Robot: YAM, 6 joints.
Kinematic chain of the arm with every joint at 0, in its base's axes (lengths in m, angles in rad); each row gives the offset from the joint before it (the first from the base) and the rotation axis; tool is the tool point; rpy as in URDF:
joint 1: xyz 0 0 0.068 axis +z
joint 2: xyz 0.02 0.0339 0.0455 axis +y
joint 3: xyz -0.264 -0.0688 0 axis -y
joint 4: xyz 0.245 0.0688 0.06 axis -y
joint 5: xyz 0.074 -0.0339 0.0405 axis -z
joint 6: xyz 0.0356 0 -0.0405 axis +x
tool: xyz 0 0 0 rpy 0 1.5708 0
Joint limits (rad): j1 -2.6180..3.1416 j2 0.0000..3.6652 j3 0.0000..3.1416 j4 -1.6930..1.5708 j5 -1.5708..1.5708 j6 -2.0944..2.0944
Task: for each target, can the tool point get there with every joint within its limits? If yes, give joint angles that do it. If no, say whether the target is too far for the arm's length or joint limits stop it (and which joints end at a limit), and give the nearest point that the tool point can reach.
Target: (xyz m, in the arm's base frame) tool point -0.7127 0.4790 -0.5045
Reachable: no: too far | nearest point -0.4412 0.2966 -0.2440 | short by 0.418 m
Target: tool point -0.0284 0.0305 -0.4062
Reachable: no: joint limits stop it (at a limit: joint 2) | nearest point -0.0533 0.0573 -0.3377 | short by 0.078 m
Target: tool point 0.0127 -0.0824 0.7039
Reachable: yes | joints -1.3926 1.4167 2.2472 0.8969 0.0604 0.4760
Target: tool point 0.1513 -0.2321 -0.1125
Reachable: yes | joints -0.9086 2.6641 1.0218 -0.1353 0.7175 -0.5869
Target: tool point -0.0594 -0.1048 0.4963
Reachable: yes | joints -2.0937 0.7935 1.3463 -0.4162 -0.0253 1.5094
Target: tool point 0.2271 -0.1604 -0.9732
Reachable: no: too far | nearest point 0.2122 -0.1499 -0.3802 | short by 0.593 m
